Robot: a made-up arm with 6 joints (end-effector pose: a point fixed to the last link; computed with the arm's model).
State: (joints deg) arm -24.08 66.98 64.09 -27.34 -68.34 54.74
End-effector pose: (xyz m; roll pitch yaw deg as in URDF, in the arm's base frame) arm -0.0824 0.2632 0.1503 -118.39 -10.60 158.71
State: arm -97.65 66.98 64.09 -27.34 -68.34 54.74
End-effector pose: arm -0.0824 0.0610 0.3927 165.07 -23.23 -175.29
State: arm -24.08 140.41 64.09 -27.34 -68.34 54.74
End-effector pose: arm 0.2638 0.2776 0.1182 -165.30 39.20 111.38
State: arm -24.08 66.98 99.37 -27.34 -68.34 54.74
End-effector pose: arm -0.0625 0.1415 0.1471 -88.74 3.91 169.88
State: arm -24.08 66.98 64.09 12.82 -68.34 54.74
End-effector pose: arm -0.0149 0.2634 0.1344 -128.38 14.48 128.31
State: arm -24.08 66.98 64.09 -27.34 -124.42 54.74
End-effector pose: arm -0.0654 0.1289 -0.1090 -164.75 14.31 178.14
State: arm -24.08 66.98 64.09 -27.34 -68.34 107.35
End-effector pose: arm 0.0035 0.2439 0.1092 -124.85 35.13 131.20
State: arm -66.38 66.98 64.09 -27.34 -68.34 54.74
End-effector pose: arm -0.0824 0.1852 0.3238 -160.98 -22.10 171.29
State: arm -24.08 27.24 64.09 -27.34 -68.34 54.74
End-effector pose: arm -0.1740 0.1917 0.3104 -107.55 -45.54 170.12
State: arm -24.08 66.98 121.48 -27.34 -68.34 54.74
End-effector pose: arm -0.0381 0.0752 0.1803 -68.67 9.24 -179.82
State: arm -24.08 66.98 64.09 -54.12 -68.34 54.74
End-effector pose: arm -0.1164 0.2437 0.1757 -119.52 -28.66 178.92
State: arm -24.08 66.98 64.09 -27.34 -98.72 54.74
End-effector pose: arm -0.0977 0.1658 0.0204 -144.50 0.97 171.77
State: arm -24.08 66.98 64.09 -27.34 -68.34 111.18
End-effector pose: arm 0.0101 0.2406 0.1092 -126.52 38.24 128.41
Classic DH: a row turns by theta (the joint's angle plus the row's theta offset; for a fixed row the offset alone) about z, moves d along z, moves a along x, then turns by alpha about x. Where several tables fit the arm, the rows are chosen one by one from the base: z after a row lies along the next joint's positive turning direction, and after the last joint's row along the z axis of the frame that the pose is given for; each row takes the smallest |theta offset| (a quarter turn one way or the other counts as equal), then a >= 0, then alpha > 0; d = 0 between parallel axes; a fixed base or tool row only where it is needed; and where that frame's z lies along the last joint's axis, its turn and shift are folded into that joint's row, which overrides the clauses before.
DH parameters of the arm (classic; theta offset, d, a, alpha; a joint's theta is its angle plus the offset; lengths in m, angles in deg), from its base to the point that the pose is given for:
base (fixed): -90 0.1363 0 90
joint 1: 90 -0.1143 0.1199 90
joint 2: 90 -0.2696 0.0721 90
joint 3: -90 0.0829 0.0717 -90
joint 4: 90 0.1558 0.341 90
joint 5: -90 -0.012 0.3256 90
joint 6: 47.11 0 0.1096 0
tool (fixed): -47.11 0.0706 0 0

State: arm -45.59 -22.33 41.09 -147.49 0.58 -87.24
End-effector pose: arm 0.1518 0.1748 0.8812 163.98 -15.46 135.08
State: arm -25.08 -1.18 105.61 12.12 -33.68 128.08
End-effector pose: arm 0.0111 0.2028 0.2830 -43.95 47.02 -142.96
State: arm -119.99 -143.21 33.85 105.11 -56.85 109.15
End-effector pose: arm 0.2611 -0.2007 0.2282 -124.80 48.60 -157.77
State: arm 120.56 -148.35 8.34 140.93 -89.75 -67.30
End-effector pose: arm 0.4095 0.0093 -0.3349 -102.12 47.08 -67.10
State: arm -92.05 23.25 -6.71 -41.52 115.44 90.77
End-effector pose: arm 0.0492 0.2271 0.9442 -75.62 -45.32 -104.87
